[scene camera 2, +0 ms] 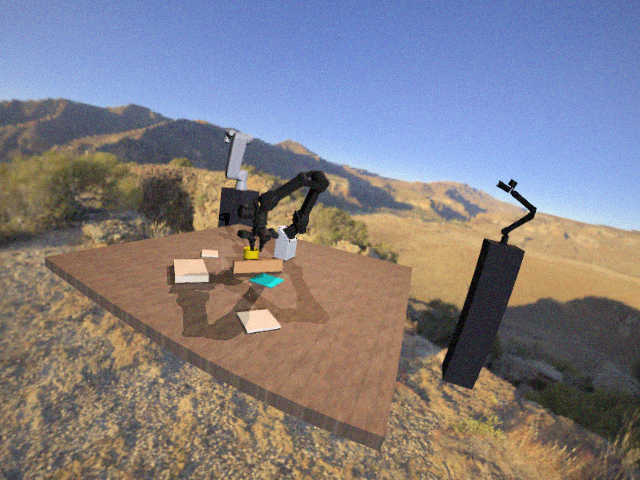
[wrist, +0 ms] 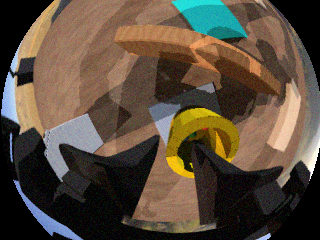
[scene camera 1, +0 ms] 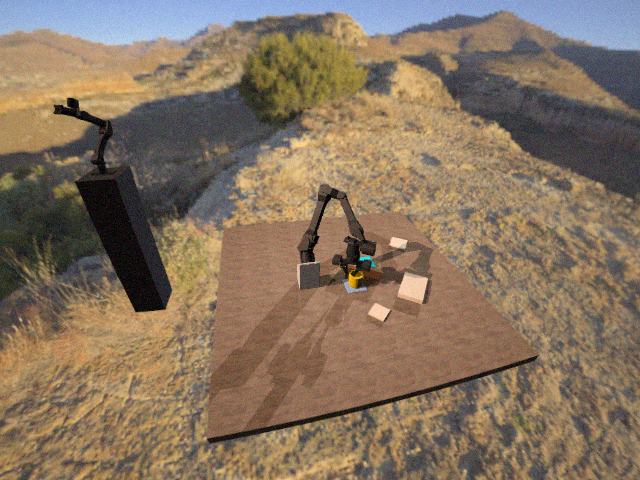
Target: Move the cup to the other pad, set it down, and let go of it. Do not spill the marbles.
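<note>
Gripper [wrist: 175,141] visible. Also a yellow cup [wrist: 222,137], a wooden bar [wrist: 180,44], a grey-blue pad [wrist: 162,113].
</note>
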